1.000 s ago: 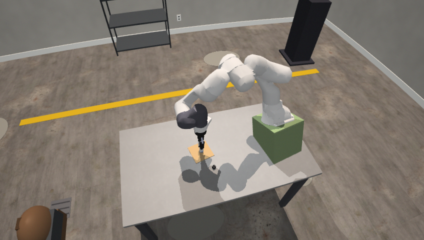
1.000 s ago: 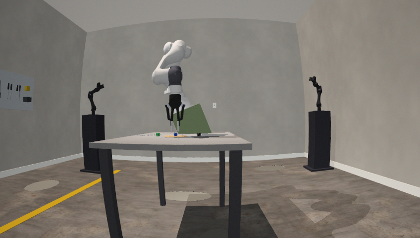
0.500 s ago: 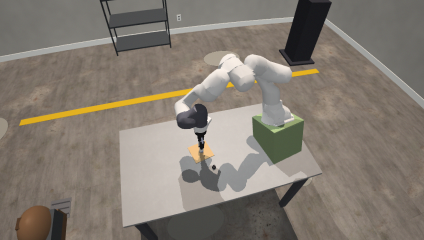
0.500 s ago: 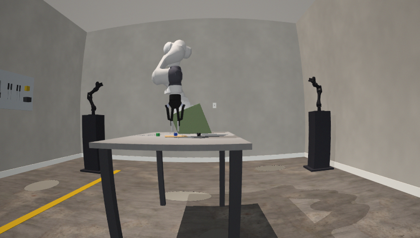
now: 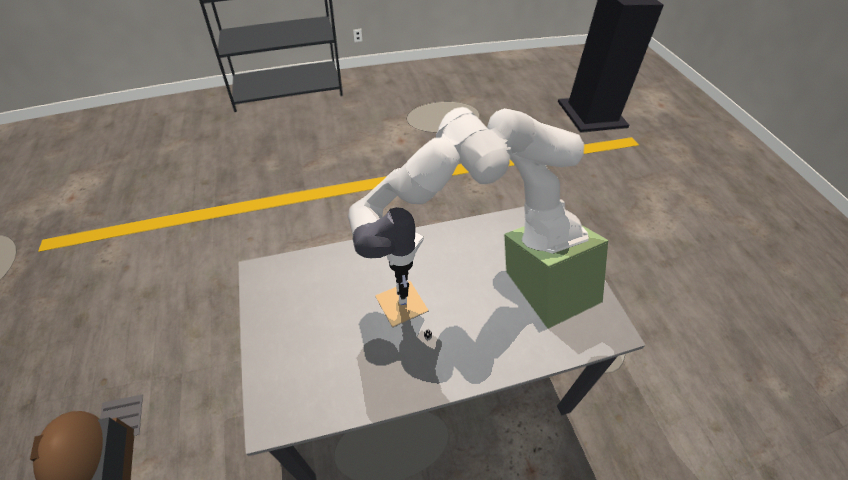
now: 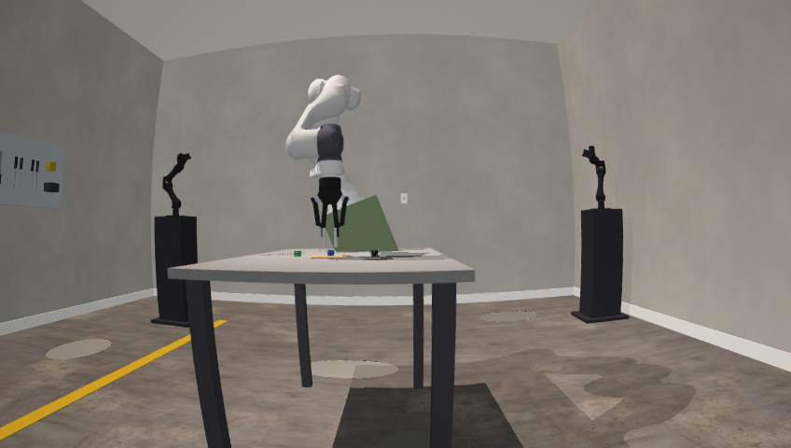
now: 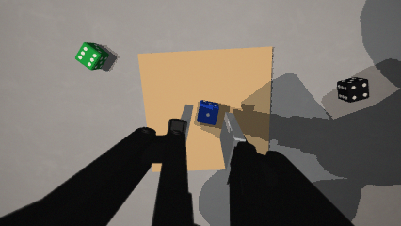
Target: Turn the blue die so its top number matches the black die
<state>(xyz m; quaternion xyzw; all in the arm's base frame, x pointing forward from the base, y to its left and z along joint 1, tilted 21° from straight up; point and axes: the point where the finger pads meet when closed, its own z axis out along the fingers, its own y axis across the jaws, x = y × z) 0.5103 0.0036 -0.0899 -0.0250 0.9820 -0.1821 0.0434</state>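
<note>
The blue die is 5 cm below my hand. The rest, counted from my hand: green die 3 cm behind, 13 cm to the right, 6 cm below; then mat 6 cm below; then black die 6 cm behind, 14 cm to the left, 6 cm below.
</note>
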